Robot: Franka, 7 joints.
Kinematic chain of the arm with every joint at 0, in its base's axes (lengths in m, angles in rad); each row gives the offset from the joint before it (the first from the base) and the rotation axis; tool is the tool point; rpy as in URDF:
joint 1: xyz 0 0 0.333 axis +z
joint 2: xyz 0 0 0 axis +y
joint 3: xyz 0 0 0.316 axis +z
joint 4: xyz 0.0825 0 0 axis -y
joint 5: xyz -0.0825 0 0.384 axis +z
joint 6: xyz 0 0 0 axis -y
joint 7: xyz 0.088 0 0 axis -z
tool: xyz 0 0 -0.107 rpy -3.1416 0 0
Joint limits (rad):
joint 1: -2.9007..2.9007
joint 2: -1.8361..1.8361
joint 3: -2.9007..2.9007
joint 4: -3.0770..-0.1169
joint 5: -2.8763..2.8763
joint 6: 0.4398..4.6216
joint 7: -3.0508..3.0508
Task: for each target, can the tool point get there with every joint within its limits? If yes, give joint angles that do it. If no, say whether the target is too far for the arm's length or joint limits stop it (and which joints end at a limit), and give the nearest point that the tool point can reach.
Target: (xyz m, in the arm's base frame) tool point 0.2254 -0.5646 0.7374
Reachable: yes | joints -0.3871 0.6278 -1.6355 -1.1157 1.5516 1.1910 -0.4436
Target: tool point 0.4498 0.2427 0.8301
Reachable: yes | joints -0.2654 0.3094 0.7649 -1.2507 -0.9759 4.0808 1.7452
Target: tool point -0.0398 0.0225 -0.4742
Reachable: no: joint limits stop it (at a limit: joint 2) | nearest point -0.0867 0.0490 -0.3280 | short by 0.156 m
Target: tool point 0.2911 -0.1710 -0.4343
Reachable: no: joint limits stop it (at a limit: joint 2) | nearest point 0.2852 -0.1676 -0.3586 | short by 0.076 m
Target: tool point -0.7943 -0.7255 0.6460
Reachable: no: too far | nearest point -0.6082 -0.5555 0.5727 | short by 0.262 m
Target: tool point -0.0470 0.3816 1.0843
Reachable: yes | joints -0.4545 -0.5305 1.0673 -0.7637 1.2239 2.5993 -0.3072
